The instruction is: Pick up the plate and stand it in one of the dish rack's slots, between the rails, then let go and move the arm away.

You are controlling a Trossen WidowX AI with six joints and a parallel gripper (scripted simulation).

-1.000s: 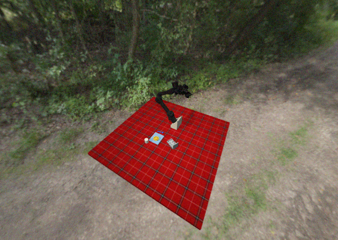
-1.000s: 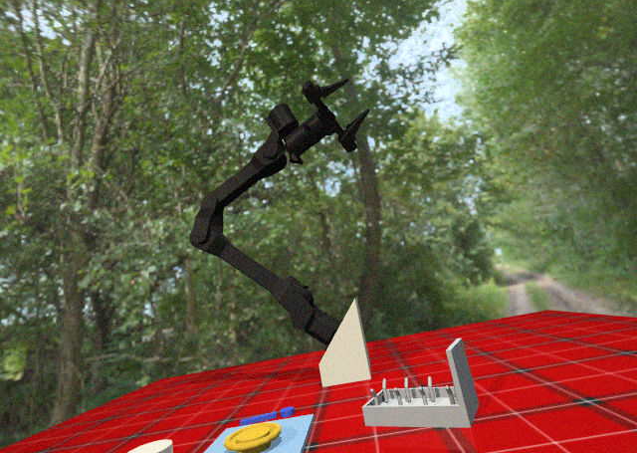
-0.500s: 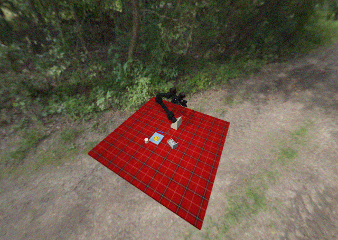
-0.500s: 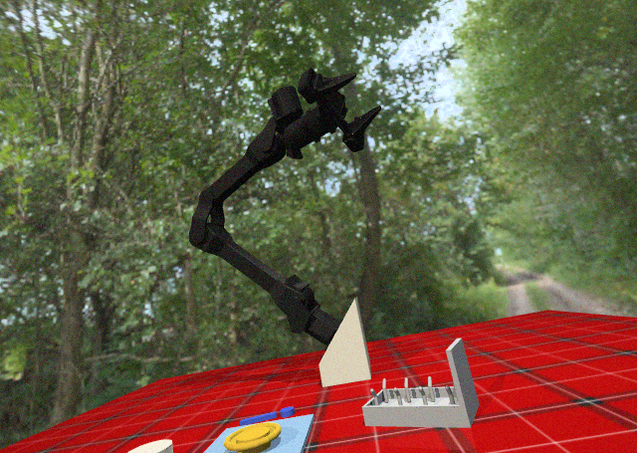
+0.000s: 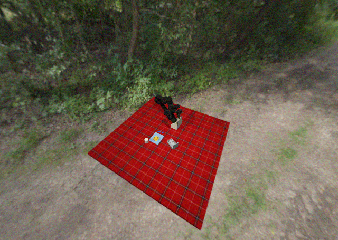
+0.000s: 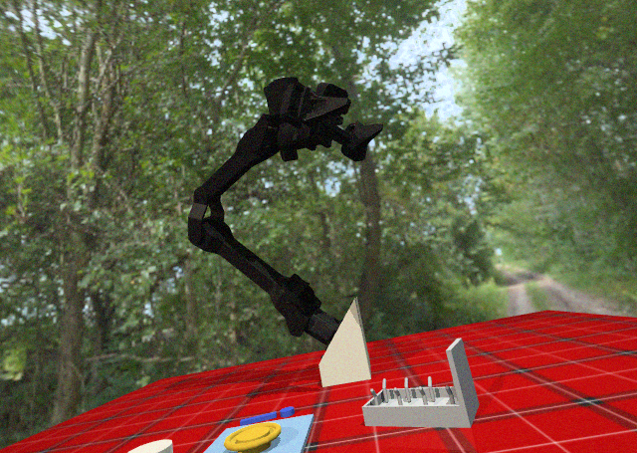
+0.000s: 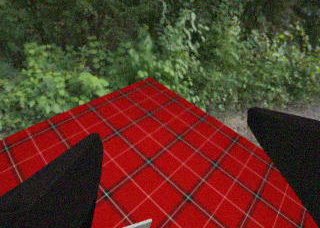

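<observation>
My gripper tip is now 40 cm above the yellow plate, 22 cm to the left of it and 5 cm short of it. Also, from my gripper tip: pale blue mat (42 cm below, 23 cm to the right, 3 cm ahead); dish rack (40 cm below, 2 cm to the right); blue utensil (42 cm below, 24 cm to the right, 8 cm behind).
</observation>
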